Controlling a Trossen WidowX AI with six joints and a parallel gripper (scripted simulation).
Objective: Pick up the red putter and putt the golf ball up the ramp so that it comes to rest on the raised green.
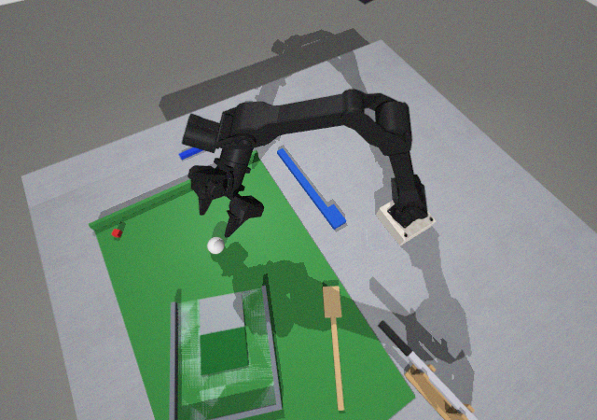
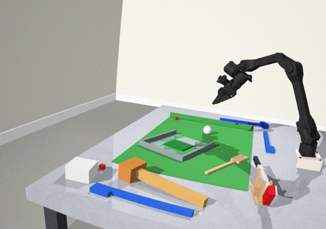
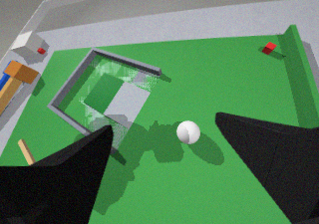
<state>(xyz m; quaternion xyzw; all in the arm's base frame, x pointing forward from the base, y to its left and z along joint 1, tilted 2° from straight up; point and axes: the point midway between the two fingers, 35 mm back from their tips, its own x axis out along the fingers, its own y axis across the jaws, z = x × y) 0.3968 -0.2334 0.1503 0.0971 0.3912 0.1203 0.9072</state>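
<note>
The tan paddle lies 320 mm to the left of my gripper tip, 150 mm below it and 90 mm behind it. From my gripper tip the other things lie so: wooden stand (540 mm to the left, 180 mm behind, 130 mm below); white golf ball (140 mm below, 20 mm to the right, 10 mm ahead); white box (600 mm to the left, 390 mm ahead, 140 mm below).
</note>
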